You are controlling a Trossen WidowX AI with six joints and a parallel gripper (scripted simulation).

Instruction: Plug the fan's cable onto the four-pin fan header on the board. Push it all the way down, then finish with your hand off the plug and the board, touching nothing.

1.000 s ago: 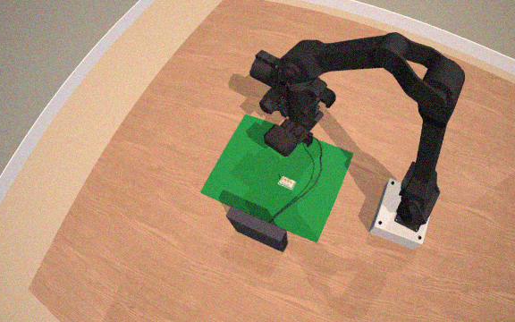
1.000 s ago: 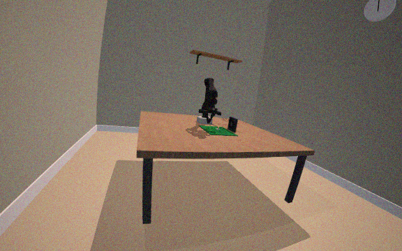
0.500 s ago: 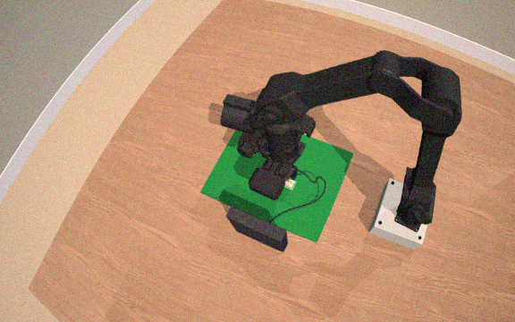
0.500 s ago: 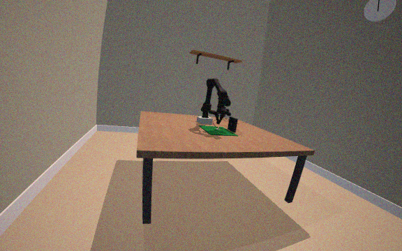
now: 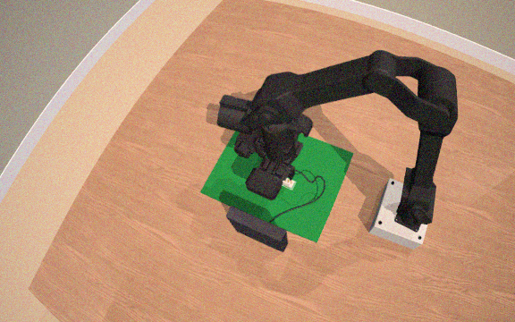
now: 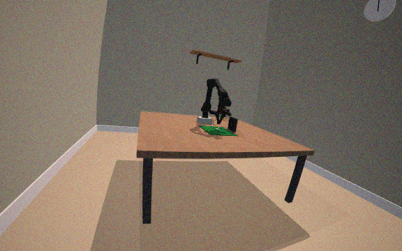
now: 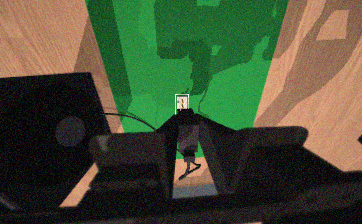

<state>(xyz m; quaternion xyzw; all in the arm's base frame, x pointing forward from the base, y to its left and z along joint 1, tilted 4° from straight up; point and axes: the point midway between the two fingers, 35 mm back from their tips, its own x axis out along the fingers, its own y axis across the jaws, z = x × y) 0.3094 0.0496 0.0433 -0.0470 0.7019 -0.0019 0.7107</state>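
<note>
My gripper tip is 10 mm past the white four-pin header and 60 mm above it. Round my gripper tip: green board (20 mm ahead, 10 mm to the right, 80 mm below); fan (20 mm behind, 130 mm to the left, 10 mm below); black plug (10 mm behind, 10 mm above).
</note>
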